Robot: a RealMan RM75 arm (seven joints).
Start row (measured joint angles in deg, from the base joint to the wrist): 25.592, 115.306, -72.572, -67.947, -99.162, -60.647, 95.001
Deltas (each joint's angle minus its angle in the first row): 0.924, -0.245, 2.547, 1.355, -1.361, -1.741, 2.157; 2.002, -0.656, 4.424, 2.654, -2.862, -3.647, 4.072; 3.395, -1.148, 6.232, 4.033, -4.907, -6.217, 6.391; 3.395, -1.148, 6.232, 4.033, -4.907, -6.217, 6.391; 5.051, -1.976, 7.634, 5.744, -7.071, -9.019, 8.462; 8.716, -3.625, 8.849, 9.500, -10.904, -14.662, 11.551; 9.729, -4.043, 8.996, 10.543, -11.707, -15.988, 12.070; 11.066, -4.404, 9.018, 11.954, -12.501, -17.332, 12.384
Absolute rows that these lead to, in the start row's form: 26.516, 115.061, -70.025, -66.592, -100.523, -62.388, 97.158; 27.594, 114.650, -68.148, -65.293, -102.024, -64.294, 99.073; 28.987, 114.158, -66.340, -63.914, -104.069, -66.864, 101.392; 28.987, 114.158, -66.340, -63.914, -104.069, -66.864, 101.392; 30.643, 113.330, -64.938, -62.203, -106.233, -69.666, 103.463; 34.308, 111.681, -63.723, -58.447, -110.066, -75.309, 106.552; 35.321, 111.263, -63.576, -57.404, -110.869, -76.635, 107.071; 36.658, 110.902, -63.554, -55.993, -111.663, -77.979, 107.385
